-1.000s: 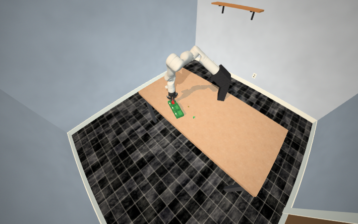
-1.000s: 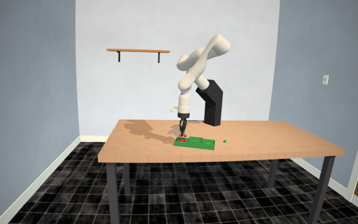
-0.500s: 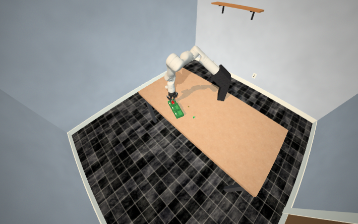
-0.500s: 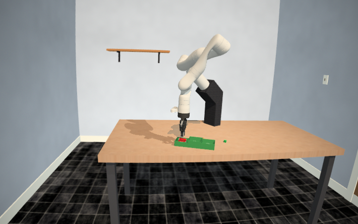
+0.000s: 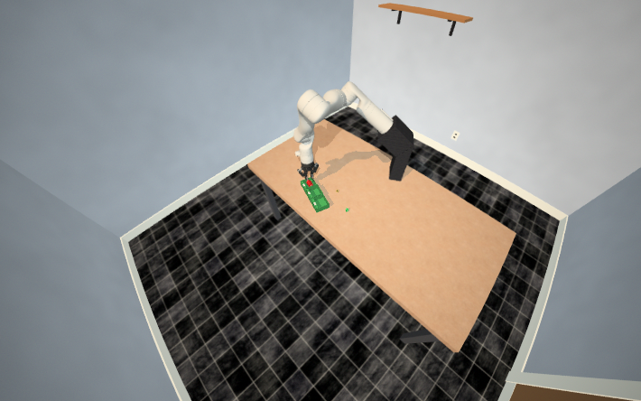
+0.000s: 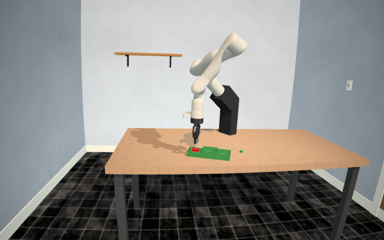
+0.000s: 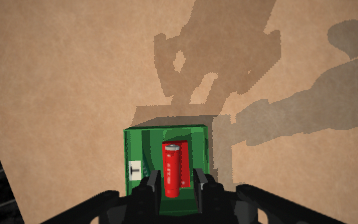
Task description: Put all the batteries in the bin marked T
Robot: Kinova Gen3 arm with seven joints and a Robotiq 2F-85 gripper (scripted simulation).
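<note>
Right now the red battery is 6 cm below my hand. From my hand the other things lie so: joined green bins: 6 cm ahead, 6 cm to the left, 7 cm below; red 9 V battery: 1 cm ahead, 1 cm to the left, 7 cm below; green cylindrical battery: 3 cm ahead, 2 cm to the right, 7 cm below.
</note>
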